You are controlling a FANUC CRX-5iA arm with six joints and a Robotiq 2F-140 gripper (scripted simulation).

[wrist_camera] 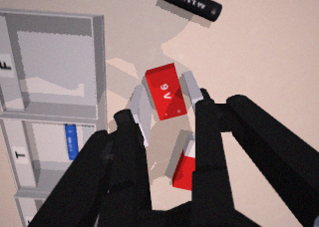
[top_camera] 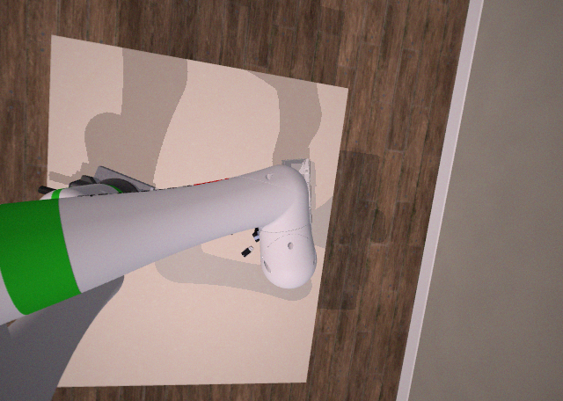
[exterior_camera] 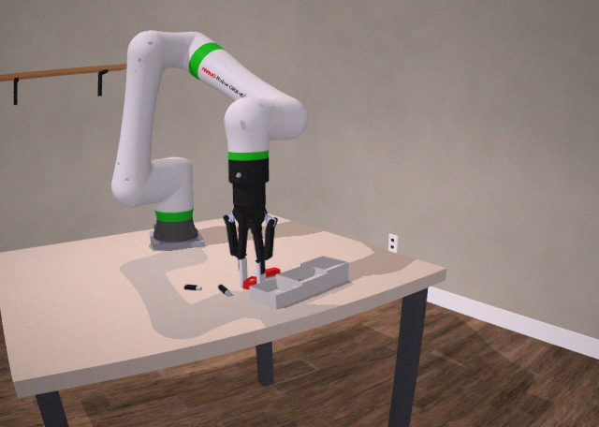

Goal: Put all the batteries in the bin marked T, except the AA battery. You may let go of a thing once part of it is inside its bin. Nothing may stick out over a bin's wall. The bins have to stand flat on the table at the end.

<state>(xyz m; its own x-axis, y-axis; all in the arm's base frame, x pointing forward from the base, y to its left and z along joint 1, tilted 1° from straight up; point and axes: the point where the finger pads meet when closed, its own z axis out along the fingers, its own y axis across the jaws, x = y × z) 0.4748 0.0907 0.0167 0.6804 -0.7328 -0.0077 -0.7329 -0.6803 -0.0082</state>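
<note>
The red block battery lies 3 cm below my hand, 1 cm to the left of it and 1 cm behind it. Also, from my hand: grey bin 10 cm to the left, 7 cm ahead, 1 cm below; blue cylindrical battery 9 cm to the left, 6 cm ahead, 2 cm below; green die 13 cm to the left, 3 cm below, 3 cm behind.
</note>
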